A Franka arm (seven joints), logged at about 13 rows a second.
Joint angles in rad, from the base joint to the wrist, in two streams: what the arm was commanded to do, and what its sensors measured. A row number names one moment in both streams.
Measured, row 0:
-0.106 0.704 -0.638 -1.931 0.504 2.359 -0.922
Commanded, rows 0 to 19:
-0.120 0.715 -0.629 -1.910 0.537 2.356 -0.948
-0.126 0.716 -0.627 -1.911 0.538 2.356 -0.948
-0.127 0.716 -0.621 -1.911 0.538 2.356 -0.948
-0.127 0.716 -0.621 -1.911 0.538 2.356 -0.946
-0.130 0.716 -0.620 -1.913 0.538 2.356 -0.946
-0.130 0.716 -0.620 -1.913 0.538 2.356 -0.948
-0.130 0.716 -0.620 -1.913 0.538 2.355 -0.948
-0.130 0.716 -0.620 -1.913 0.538 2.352 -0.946
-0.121 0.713 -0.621 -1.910 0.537 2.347 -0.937
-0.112 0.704 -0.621 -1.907 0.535 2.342 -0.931
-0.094 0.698 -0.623 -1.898 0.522 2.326 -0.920
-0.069 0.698 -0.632 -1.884 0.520 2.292 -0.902
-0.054 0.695 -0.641 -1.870 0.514 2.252 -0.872
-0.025 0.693 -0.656 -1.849 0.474 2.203 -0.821
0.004 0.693 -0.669 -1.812 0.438 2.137 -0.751
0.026 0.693 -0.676 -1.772 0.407 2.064 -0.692
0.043 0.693 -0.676 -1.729 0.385 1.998 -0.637
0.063 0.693 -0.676 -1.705 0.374 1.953 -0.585
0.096 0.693 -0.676 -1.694 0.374 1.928 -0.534
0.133 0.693 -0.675 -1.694 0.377 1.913 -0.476
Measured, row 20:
0.075 0.699 -0.667 -1.710 0.406 1.966 -0.593
